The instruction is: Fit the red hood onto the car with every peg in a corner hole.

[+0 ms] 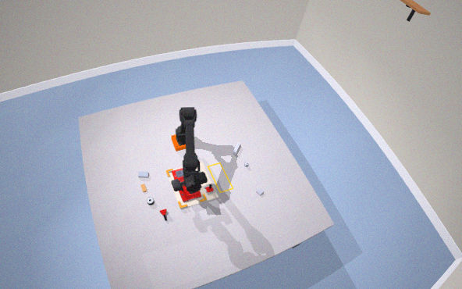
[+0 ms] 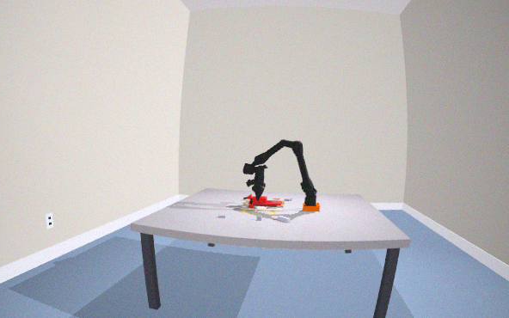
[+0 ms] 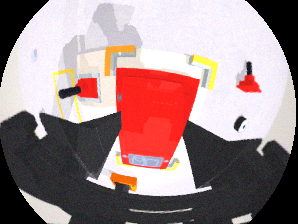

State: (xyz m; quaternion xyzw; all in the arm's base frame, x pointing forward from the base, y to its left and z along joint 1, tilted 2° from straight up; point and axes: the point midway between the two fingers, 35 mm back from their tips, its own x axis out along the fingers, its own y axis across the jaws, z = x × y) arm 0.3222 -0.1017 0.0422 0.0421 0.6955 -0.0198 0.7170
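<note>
Right now the red hood is 10 mm above my gripper tip. Also, from my gripper tip: cream jig board (30 mm behind, 20 mm to the left, 20 mm below); wheel (30 mm behind, 220 mm to the right, 30 mm below); black stem (40 mm ahead, 120 mm to the left).
</note>
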